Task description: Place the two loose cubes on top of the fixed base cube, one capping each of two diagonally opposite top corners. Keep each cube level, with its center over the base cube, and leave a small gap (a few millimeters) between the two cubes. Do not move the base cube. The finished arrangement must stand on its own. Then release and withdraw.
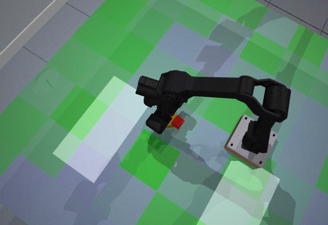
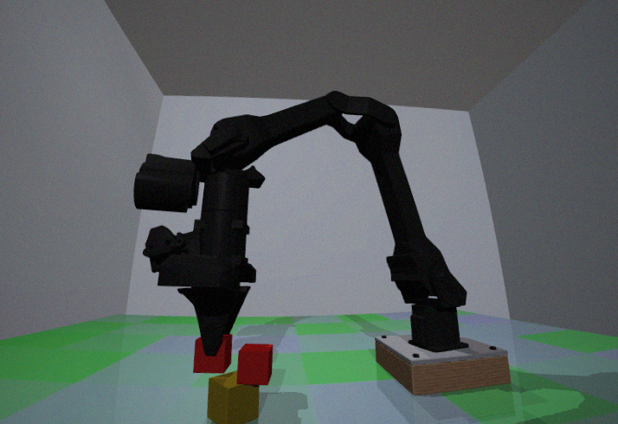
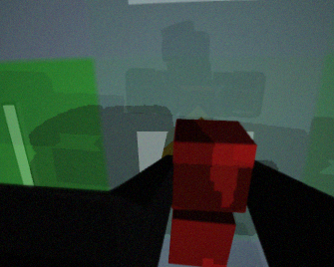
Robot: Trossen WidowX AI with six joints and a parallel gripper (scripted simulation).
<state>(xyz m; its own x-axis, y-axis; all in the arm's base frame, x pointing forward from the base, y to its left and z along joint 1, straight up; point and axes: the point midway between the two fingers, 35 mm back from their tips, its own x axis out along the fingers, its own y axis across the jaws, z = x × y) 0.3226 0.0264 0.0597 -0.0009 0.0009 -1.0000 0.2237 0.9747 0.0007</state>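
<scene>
My gripper tip is 5 cm above the yellow base cube and 2 cm past it.
</scene>
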